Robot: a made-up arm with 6 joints. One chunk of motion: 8 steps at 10 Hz.
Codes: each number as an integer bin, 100 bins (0 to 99) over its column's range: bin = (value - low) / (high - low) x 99, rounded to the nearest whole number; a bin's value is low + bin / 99 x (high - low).
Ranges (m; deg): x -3.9..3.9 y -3.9..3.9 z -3.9..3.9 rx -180..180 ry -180..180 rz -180..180
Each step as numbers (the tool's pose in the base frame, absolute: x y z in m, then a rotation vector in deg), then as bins.
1 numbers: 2.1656 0.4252 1.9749 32.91 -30.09 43.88
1 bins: 77 55 75 59 41 62
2 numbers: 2.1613 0.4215 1.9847 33.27 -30.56 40.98
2 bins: 77 55 75 59 41 61
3 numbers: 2.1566 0.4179 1.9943 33.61 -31.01 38.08
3 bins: 77 55 75 59 41 60
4 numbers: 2.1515 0.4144 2.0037 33.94 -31.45 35.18
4 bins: 77 55 75 59 41 59
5 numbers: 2.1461 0.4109 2.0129 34.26 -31.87 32.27
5 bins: 77 55 75 59 41 58
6 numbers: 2.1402 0.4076 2.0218 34.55 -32.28 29.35
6 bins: 77 55 75 59 41 58
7 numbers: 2.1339 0.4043 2.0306 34.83 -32.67 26.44
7 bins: 77 55 75 59 41 57
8 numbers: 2.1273 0.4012 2.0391 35.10 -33.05 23.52
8 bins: 77 55 75 59 40 56
